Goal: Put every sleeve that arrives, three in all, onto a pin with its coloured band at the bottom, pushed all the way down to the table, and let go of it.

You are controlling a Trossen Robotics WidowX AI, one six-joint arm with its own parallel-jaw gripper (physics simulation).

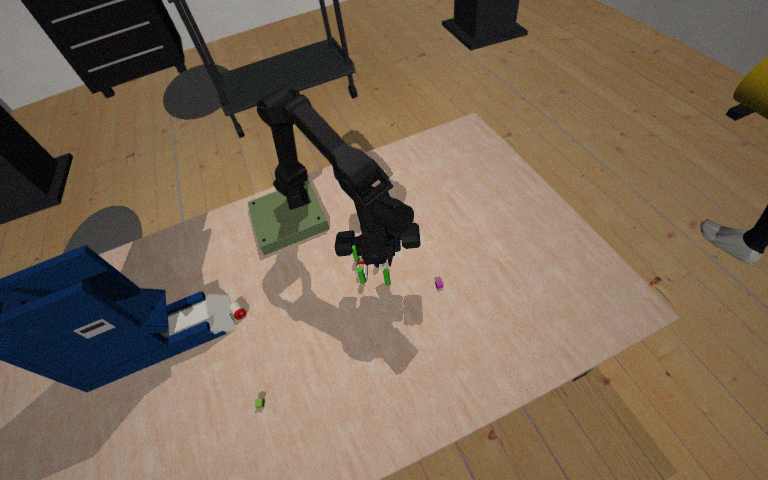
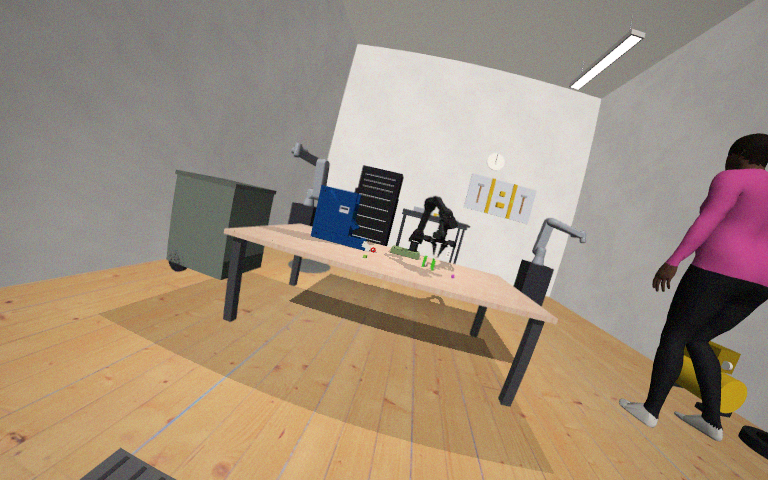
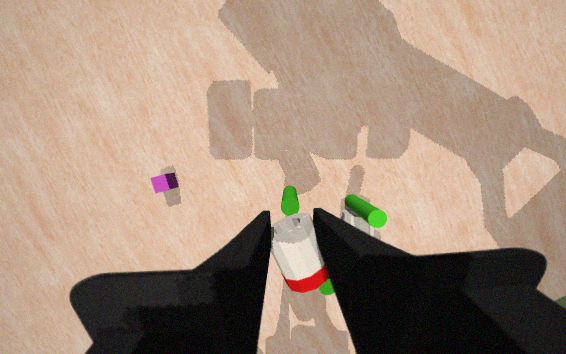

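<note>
My gripper (image 3: 291,216) (image 2: 436,254) is shut on a white sleeve (image 3: 300,257). Its plain end shows near my fingertips and its red band at the opposite end. It looks tilted relative to the pins; I cannot tell the exact tilt. Three green pins stand at the gripper: one pin (image 3: 289,201) (image 1: 386,276) just beyond the sleeve, a second pin (image 3: 376,217) (image 1: 361,275) beside my finger, and a third pin (image 3: 327,287) (image 1: 355,253) mostly hidden. A white sleeve (image 3: 372,231) shows at the second pin, largely hidden; around or beside it, I cannot tell. Another red-banded sleeve (image 1: 239,313) (image 2: 372,249) is at the chute's end.
The blue dispenser (image 1: 45,333) (image 2: 335,217) has a pale chute (image 1: 192,318). A magenta cube (image 1: 438,283) (image 3: 163,183) lies near the pins, and a lime-green cube (image 1: 259,403) (image 2: 365,256) farther away. The green base block (image 1: 283,226) carries the arm.
</note>
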